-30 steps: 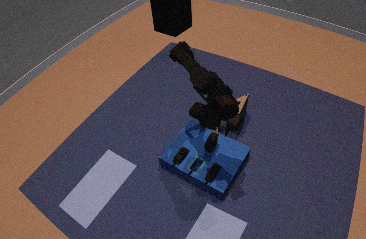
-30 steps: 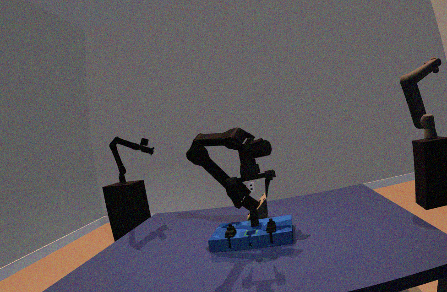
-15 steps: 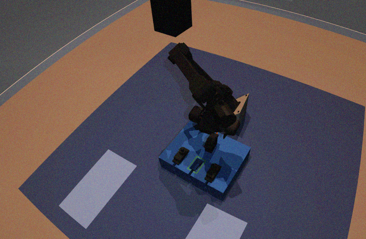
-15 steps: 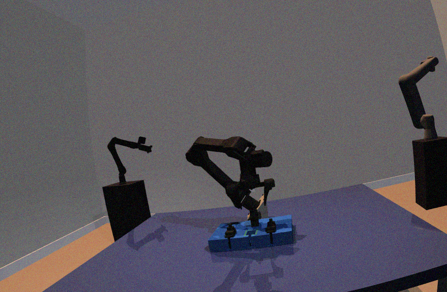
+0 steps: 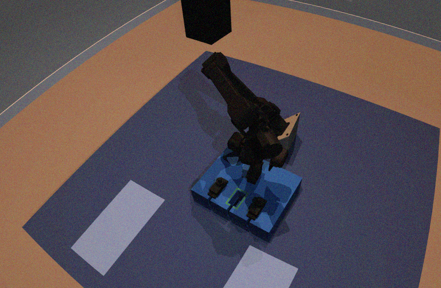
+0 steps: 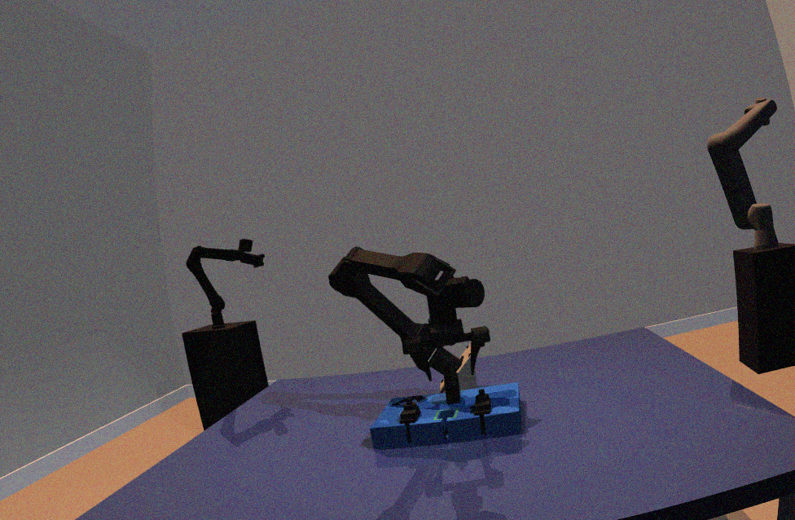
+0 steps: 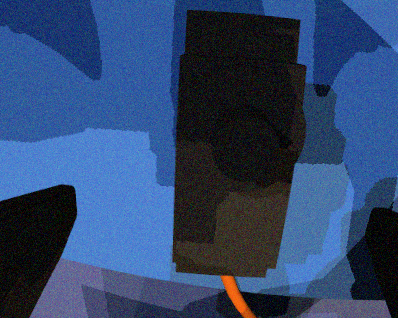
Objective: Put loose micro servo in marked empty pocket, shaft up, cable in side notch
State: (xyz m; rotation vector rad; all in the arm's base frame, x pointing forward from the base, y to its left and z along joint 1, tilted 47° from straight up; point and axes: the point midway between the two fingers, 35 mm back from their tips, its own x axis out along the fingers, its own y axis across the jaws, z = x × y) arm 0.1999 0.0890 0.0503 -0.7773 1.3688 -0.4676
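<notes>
Right now the blue deck is 1 cm ahead of my gripper tip and 7 cm below it.
</notes>
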